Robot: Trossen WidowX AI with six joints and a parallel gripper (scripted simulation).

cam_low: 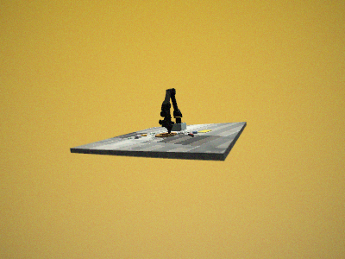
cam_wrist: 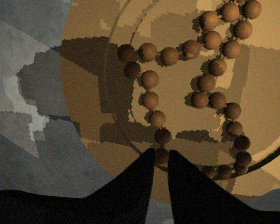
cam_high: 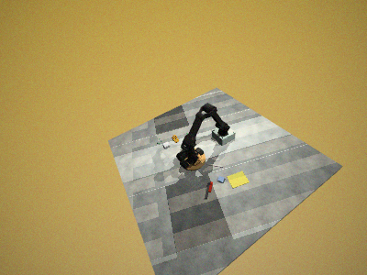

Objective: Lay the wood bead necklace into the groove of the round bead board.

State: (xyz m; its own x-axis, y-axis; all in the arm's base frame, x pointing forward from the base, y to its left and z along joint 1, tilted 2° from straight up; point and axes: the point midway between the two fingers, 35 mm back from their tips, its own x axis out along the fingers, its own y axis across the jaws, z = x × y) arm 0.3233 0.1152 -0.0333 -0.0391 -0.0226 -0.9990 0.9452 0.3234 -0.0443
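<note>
Now: gripper tip 20 mm past the round bead board, 60 mm to the left of it and 10 mm above it. The rest, counted from my gripper tip: thin grey stick: 140 mm behind, 70 mm to the left, 20 mm below; red-handled tool: 20 mm behind, 210 mm to the left, 10 mm below; small blue block: 120 mm behind, 190 mm to the left, 10 mm below.
</note>
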